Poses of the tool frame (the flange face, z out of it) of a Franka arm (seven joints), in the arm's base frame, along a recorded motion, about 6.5 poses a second.
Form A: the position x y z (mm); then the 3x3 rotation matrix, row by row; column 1 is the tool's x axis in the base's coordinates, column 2 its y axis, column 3 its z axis. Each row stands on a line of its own.
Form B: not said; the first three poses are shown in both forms.
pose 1, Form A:
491 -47 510
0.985 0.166 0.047
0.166 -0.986 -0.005
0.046 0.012 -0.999
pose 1, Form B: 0.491 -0.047 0.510 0.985 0.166 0.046 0.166 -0.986 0.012
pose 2, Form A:
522 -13 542
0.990 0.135 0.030
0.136 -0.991 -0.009
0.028 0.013 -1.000
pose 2, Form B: 0.522 -0.013 0.542 0.990 0.136 0.028 0.135 -0.991 0.013
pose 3, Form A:
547 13 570
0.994 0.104 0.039
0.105 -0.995 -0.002
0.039 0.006 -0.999
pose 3, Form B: 0.547 0.013 0.570 0.994 0.105 0.039 0.104 -0.995 0.006
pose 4, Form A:
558 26 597
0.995 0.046 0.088
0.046 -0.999 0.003
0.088 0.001 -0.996
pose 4, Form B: 0.558 0.026 0.597 0.995 0.046 0.088 0.046 -0.999 0.001
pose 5, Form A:
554 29 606
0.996 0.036 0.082
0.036 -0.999 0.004
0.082 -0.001 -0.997
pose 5, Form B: 0.554 0.029 0.606 0.996 0.036 0.082 0.036 -0.999 -0.001
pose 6, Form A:
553 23 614
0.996 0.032 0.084
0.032 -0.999 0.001
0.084 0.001 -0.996
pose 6, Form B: 0.553 0.023 0.614 0.996 0.032 0.084 0.032 -0.999 0.001
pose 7, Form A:
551 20 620
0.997 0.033 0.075
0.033 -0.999 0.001
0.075 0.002 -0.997
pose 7, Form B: 0.551 0.020 0.620 0.997 0.033 0.075 0.033 -0.999 0.002
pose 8, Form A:
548 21 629
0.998 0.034 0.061
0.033 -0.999 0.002
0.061 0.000 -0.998
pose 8, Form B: 0.548 0.021 0.629 0.998 0.033 0.061 0.034 -0.999 0.000
